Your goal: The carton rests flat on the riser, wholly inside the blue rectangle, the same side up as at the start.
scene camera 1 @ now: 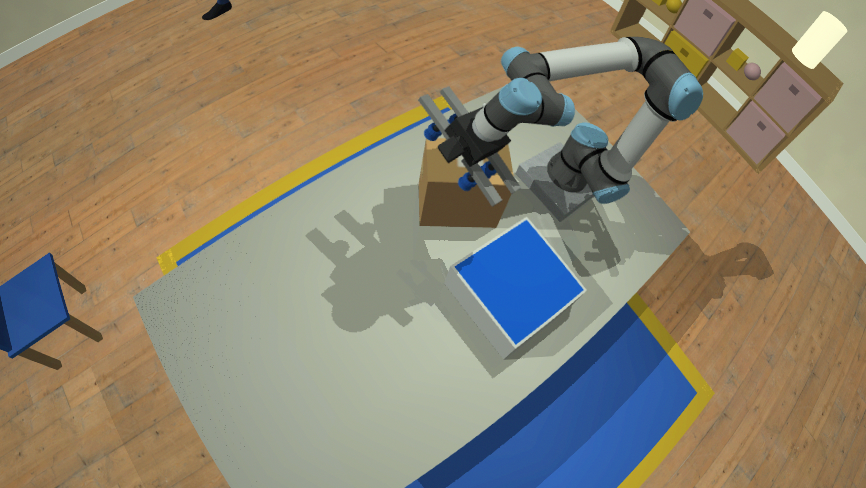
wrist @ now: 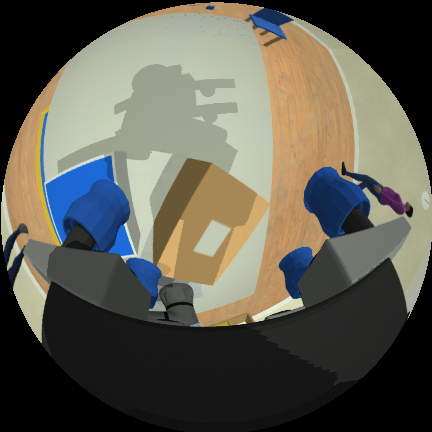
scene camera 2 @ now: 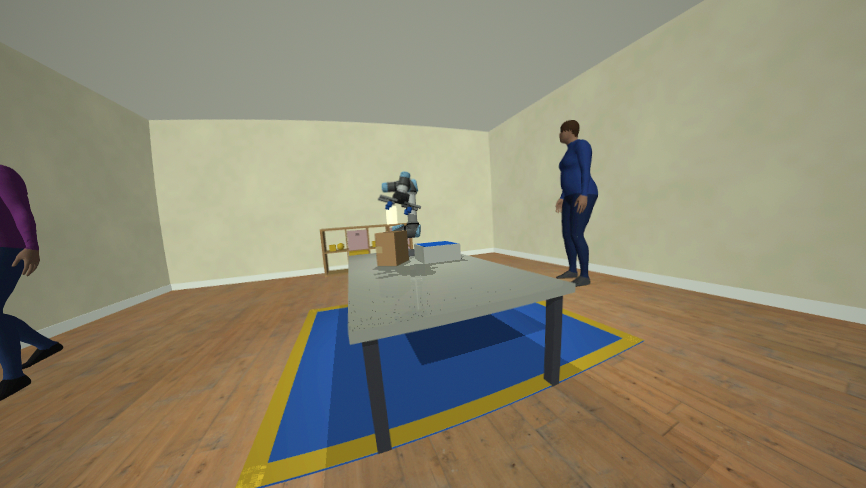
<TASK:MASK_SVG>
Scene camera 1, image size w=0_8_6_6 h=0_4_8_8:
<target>brown cardboard carton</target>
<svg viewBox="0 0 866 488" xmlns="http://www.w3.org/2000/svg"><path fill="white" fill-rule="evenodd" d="M489 160L486 158L478 162L479 166L483 166L483 164ZM507 144L497 153L514 176L509 145ZM426 138L419 179L420 226L497 228L511 197L511 192L496 172L495 175L491 176L489 181L502 201L492 207L477 184L469 191L464 191L459 187L459 178L468 172L461 162L464 159L461 155L452 162L447 163L438 150L438 145L446 141L446 139L437 138L436 141L430 141Z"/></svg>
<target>riser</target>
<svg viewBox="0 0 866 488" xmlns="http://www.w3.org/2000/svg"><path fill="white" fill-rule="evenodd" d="M527 217L451 265L444 282L503 360L554 321L587 291Z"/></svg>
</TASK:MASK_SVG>
